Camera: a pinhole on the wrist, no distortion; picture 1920 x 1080 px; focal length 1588.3 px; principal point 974.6 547.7 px. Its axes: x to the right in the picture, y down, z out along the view. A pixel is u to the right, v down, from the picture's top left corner.
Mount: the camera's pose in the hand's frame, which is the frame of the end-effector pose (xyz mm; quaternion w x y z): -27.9 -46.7 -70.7 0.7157 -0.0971 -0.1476 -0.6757
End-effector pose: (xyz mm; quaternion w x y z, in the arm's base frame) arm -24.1 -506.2 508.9 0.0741 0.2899 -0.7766 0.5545
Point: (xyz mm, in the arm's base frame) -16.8 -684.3 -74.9
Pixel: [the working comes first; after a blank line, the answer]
In the camera's frame: -304.8 -106.6 599.9

167.8 265.4
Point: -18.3 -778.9 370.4
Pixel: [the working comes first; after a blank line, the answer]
In the camera's frame: 37.8 91.8 375.2

1134.7 936.4
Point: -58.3 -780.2 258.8
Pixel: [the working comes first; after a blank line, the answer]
In the camera's frame: -56.4 86.2 446.9

774.2 854.1
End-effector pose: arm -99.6 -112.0 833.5 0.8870 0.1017 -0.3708 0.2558
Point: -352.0 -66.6 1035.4
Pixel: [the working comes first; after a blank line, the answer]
In the camera's frame: -82.4 74.1 397.5

645.4 843.8
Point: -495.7 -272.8 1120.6
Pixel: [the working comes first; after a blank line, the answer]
In the camera's frame: 83.2 -21.6 581.5

1201.9 488.6
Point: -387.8 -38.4 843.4
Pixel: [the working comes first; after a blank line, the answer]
In the camera's frame: -173.1 -76.6 308.2

82.4 152.8
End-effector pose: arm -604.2 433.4 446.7 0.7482 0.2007 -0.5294 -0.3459
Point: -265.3 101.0 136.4
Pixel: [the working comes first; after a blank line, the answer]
In the camera's frame: 141.8 93.0 -461.1

behind the camera
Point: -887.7 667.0 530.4
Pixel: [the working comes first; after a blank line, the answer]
In the camera's frame: -40.2 -109.2 427.1

825.1 141.5
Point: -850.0 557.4 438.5
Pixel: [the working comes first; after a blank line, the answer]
In the camera's frame: 51.8 -94.8 312.3

1238.3 65.3
